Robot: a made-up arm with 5 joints.
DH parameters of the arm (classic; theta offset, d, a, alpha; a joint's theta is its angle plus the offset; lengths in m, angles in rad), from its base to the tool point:
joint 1: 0 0.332 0 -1.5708
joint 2: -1.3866 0 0.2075 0
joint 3: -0.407 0 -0.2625 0
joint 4: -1.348 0 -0.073 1.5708
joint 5: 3.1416 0.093 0 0
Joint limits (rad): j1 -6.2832..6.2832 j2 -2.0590..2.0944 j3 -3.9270..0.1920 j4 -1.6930..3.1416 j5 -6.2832..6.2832
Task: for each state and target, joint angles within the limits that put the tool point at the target. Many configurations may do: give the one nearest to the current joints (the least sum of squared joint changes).
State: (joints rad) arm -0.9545 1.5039 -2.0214 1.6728 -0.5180
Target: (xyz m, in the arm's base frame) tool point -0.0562 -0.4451 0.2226
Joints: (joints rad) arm -1.6964 1.0445 -2.1588 1.7984 -0.5180
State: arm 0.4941 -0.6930 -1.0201 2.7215 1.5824
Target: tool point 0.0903 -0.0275 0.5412
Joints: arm -0.2956 -0.7463 -1.2168 2.7081 1.5824
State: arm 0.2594 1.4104 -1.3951 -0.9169 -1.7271
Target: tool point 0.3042 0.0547 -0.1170
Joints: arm 0.1779 1.9991 -1.9478 -0.3117 -1.7271
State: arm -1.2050 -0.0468 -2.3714 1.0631 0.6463
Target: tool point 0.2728 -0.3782 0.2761
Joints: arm -0.9459 0.7147 -1.7538 1.2317 0.6463
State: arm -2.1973 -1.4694 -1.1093 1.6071 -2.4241
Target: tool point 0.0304 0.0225 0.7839
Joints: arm -2.5044 -1.1440 -1.6241 1.1937 -2.4241
